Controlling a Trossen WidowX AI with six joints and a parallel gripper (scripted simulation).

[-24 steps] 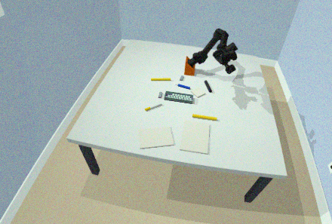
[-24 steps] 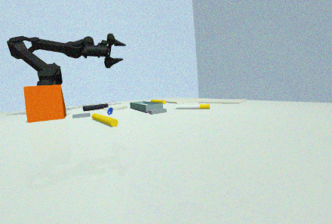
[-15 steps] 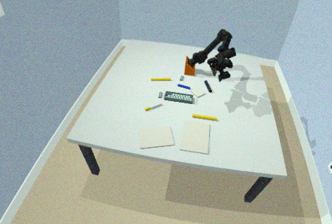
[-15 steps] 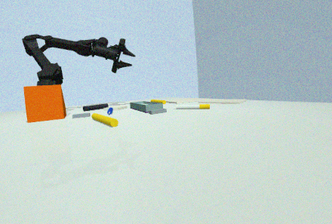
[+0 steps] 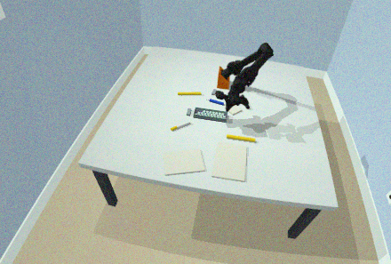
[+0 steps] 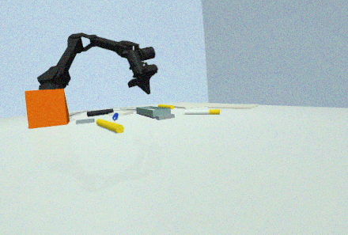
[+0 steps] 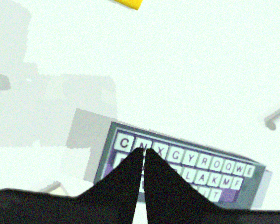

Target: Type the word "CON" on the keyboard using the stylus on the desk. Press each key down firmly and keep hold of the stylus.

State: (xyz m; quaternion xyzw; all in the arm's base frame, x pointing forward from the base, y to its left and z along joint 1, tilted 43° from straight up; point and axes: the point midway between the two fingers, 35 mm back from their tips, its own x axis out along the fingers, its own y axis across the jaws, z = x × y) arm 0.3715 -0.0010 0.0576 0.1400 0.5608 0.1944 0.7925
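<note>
The stylus tip lies 18 cm behind my gripper tip, 13 cm to the right of it and 7 cm below it. Round my gripper tip: small grey block (4 cm behind, 22 cm to the right, 8 cm below); black stylus (20 cm behind, 12 cm to the left, 7 cm below); white-and-yellow marker (9 cm ahead, 26 cm to the right, 7 cm below).
</note>
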